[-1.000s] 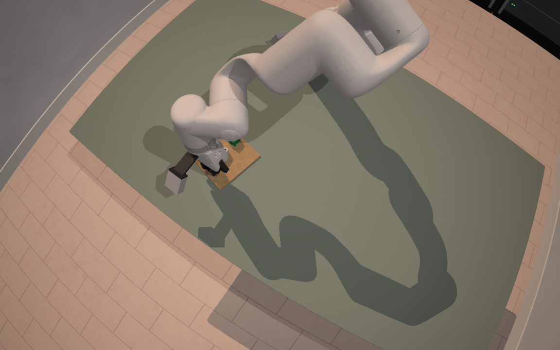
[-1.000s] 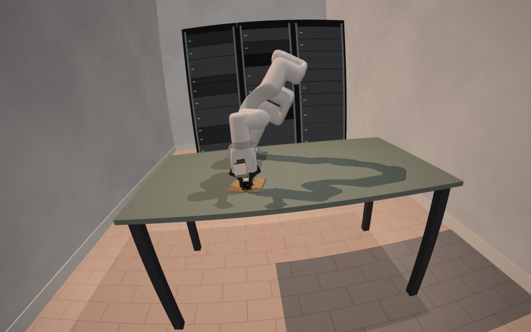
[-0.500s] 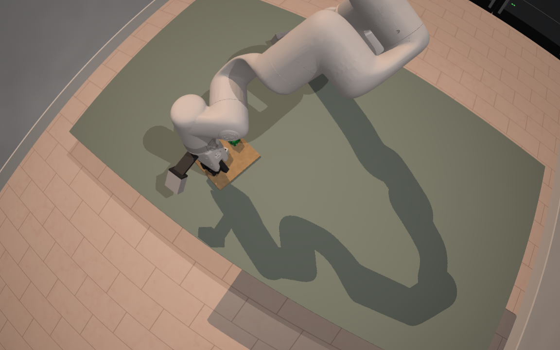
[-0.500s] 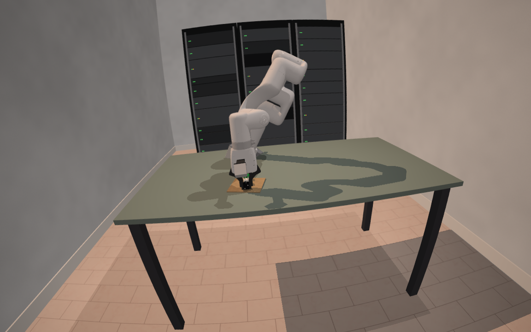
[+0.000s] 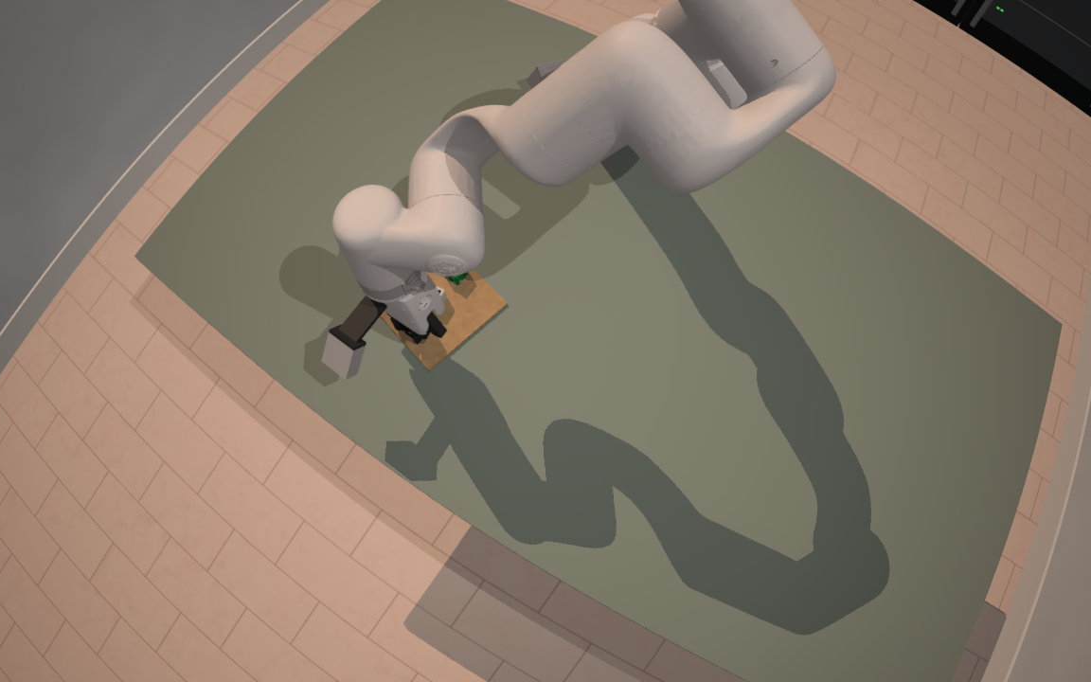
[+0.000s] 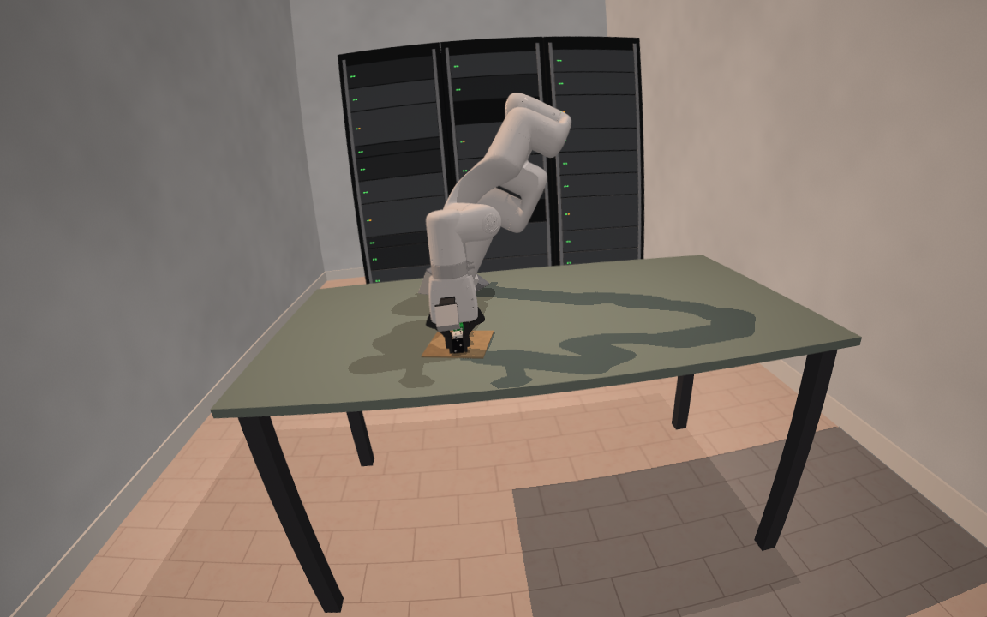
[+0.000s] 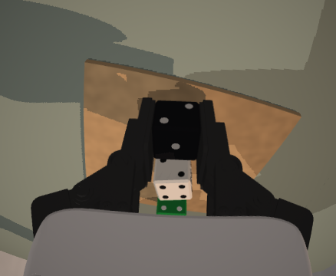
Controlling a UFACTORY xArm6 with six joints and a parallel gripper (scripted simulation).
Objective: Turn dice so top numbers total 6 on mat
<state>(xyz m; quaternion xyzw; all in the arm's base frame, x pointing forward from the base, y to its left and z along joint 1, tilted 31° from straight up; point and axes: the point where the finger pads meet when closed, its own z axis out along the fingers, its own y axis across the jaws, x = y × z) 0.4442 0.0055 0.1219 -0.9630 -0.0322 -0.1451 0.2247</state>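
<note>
My hand is 1 cm above the black die. Also, from my hand: white die 5 cm behind, 1 cm to the right, 1 cm below; then brown mat 5 cm behind, 1 cm to the right, 3 cm below; then green die 10 cm behind, 1 cm to the right, 1 cm below.
</note>
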